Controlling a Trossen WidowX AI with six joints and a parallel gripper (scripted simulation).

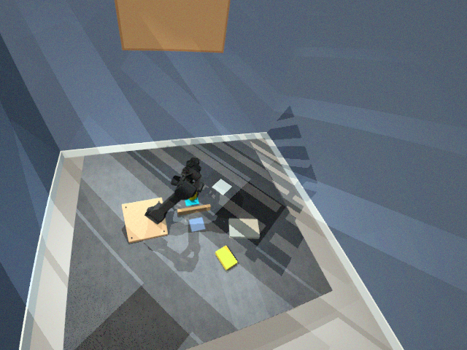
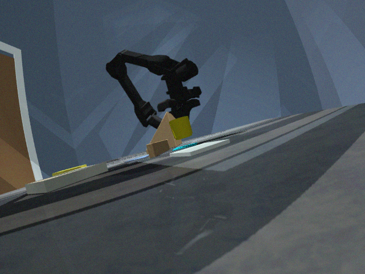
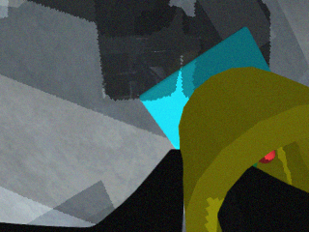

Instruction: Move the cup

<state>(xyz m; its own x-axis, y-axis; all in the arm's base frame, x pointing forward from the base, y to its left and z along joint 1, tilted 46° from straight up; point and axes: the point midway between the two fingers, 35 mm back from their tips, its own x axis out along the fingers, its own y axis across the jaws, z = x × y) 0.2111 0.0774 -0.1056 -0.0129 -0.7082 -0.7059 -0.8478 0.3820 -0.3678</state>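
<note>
My gripper tip is 7 cm above the cyan pad, 2 cm to the left of it and 2 cm short of it. Also, from my gripper tip: yellow cup: 2 cm to the right, 2 cm ahead; then wooden bar: 11 cm to the right, 5 cm below, 2 cm ahead; then red marble: 3 cm to the right, 3 cm ahead, 2 cm below.
</note>
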